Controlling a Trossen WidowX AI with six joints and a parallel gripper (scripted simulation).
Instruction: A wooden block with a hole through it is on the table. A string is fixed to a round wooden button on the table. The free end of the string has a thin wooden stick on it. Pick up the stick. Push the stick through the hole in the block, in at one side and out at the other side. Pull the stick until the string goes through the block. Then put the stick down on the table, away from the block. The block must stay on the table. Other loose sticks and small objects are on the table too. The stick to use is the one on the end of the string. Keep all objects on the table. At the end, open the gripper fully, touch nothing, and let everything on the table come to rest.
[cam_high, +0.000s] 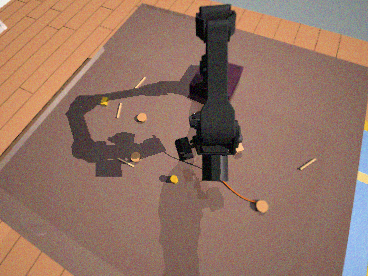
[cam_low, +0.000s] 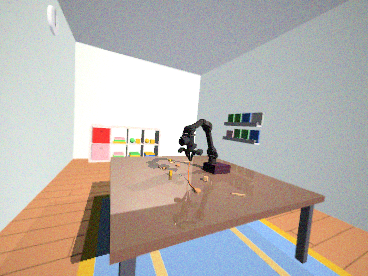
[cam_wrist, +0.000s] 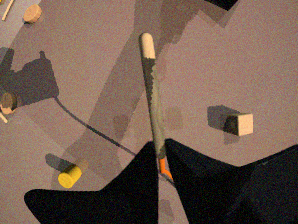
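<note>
Now: the yellow cylinder 140 mm ahead of my gripper tip, 100 mm below it and 50 mm to the right of it. From my gripper tip the other things lie so: small wooden block (110 mm to the left, 110 mm below, 90 mm behind); thin wooden stick (10 mm to the right, 10 mm behind, 10 mm above); yellow cube (520 mm to the right, 110 mm below).
</note>
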